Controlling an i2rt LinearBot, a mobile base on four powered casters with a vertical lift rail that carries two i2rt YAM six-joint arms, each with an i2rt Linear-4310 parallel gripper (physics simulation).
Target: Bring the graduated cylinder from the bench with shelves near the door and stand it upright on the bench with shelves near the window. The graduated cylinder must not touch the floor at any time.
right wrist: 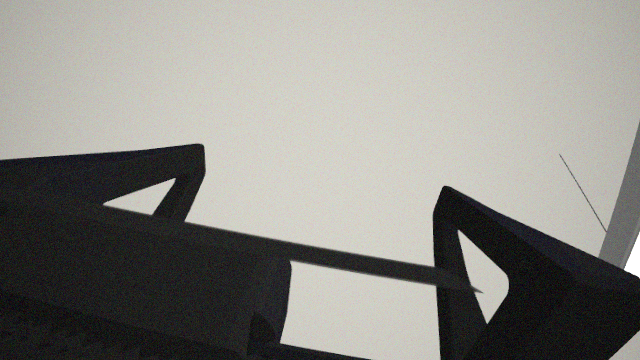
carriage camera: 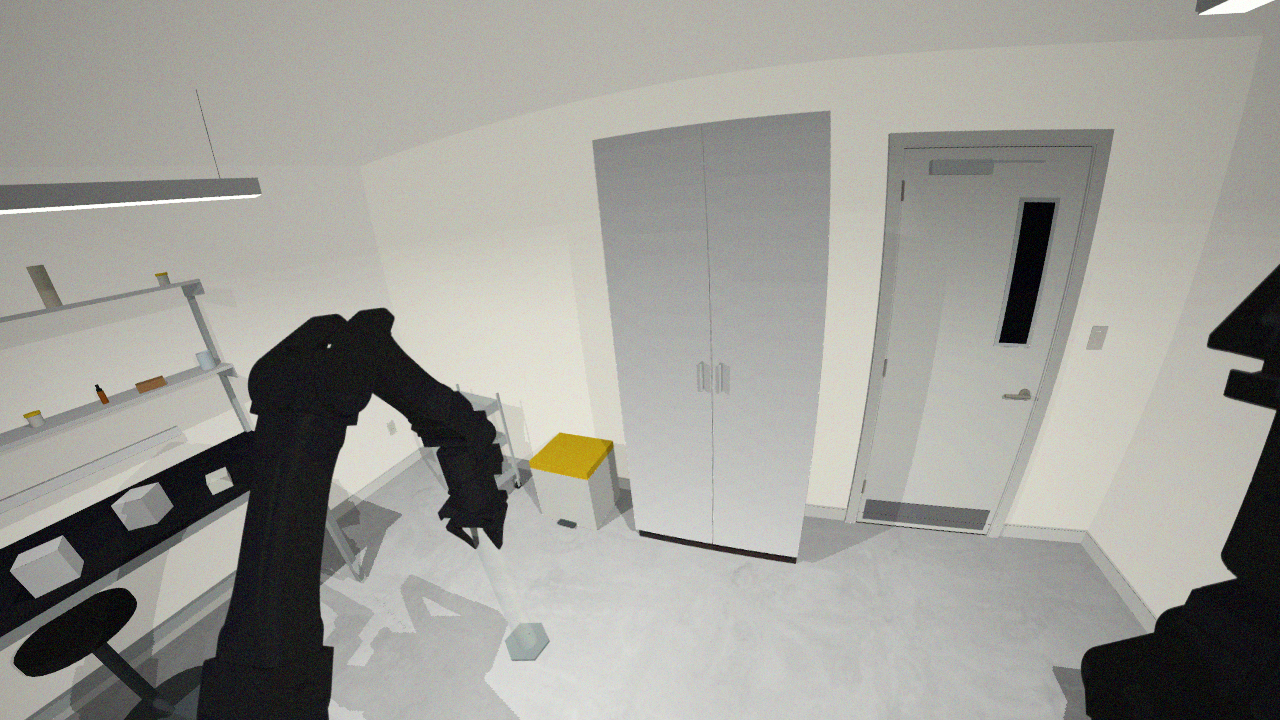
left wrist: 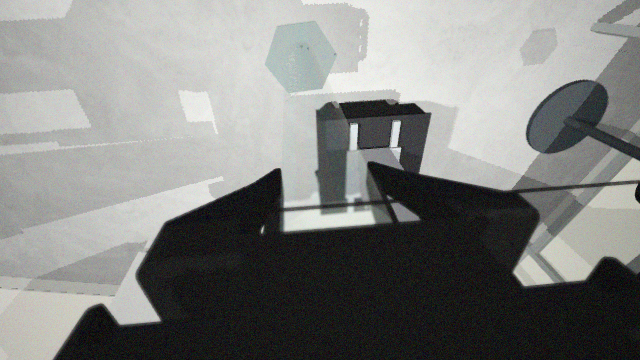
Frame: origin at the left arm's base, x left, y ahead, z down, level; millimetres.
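Where they show: left gripper, fingertip midpoint: [carriage camera: 488, 546] [left wrist: 324, 176]; right gripper, fingertip midpoint: [right wrist: 319, 178].
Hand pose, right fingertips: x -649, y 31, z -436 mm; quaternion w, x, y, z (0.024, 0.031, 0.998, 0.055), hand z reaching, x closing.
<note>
After its pixels a point has its place.
The graduated cylinder [carriage camera: 501, 586] @[x 0, y 369, z 173 mm] [left wrist: 300, 120] @[x 19, y 408, z 120 mm] is a pale see-through tube with a pale teal hexagonal base. My left gripper [carriage camera: 478, 537] @[x 9, y 389, z 93 mm] [left wrist: 324, 176] @[x 9, y 389, z 93 mm] is shut on its upper part, and the tube hangs below the fingers, tilted a little in the carriage view, base down. The base shows against the floor, apart from the gripper's shadow. My right gripper [right wrist: 319, 178] @[x -649, y 31, z -436 mm] is open and empty, pointing at the ceiling. At the left of the carriage view stands a bench [carriage camera: 85, 530] @[x 2194, y 639, z 481 mm] with a black top and two shelves; which of the two benches it is I cannot tell.
White boxes [carriage camera: 49, 565] @[x 1830, y 405, z 391 mm] [carriage camera: 143, 505] @[x 1824, y 720, z 385 mm] stand on the black bench top. A stool [carriage camera: 76, 631] @[x 1996, y 376, z 735 mm] stands at its front. A grey wire cart [carriage camera: 503, 438] @[x 850, y 2164, z 949 mm], a bin with yellow lid [carriage camera: 572, 454] @[x 309, y 1944, z 945 mm], a tall grey cabinet [carriage camera: 716, 313] @[x -527, y 1503, z -1 mm] and the door [carriage camera: 962, 358] @[x -1755, y 1571, z 304 mm] line the far wall.
</note>
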